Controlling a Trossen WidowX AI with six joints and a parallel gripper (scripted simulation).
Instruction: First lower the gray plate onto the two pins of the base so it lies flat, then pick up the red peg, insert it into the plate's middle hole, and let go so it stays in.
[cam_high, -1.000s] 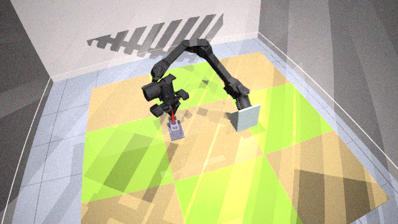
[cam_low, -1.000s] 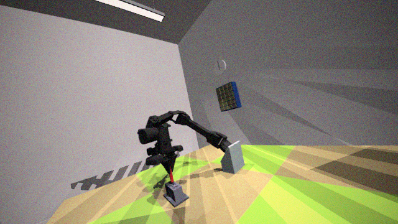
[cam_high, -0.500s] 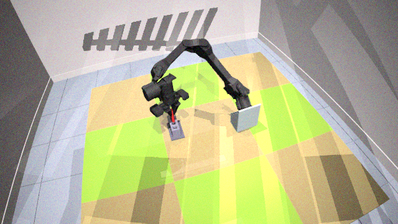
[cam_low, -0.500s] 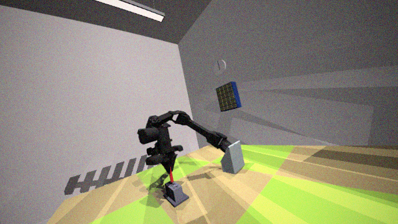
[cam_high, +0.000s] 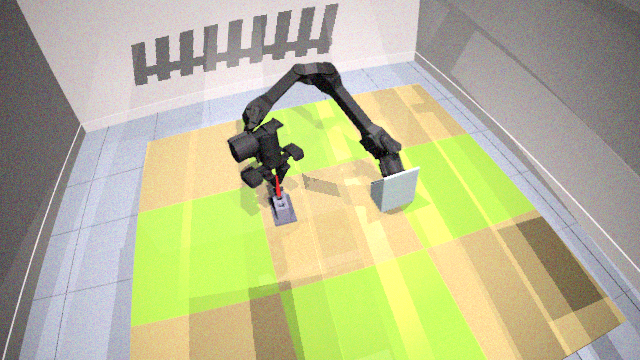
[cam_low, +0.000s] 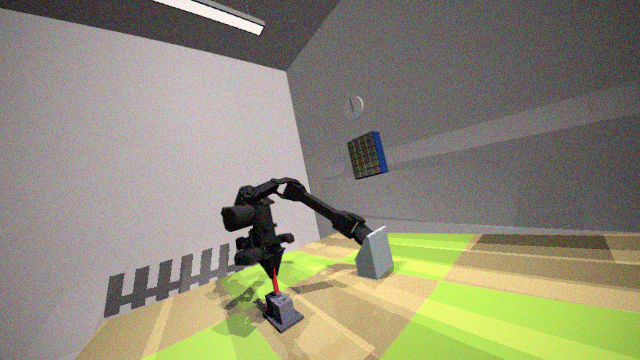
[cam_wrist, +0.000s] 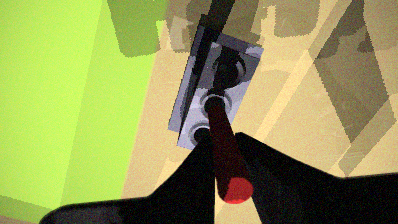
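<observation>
Now: the gray plate 70 mm below my gripper tip. Round my gripper tip: red peg: right at my gripper tip.
</observation>
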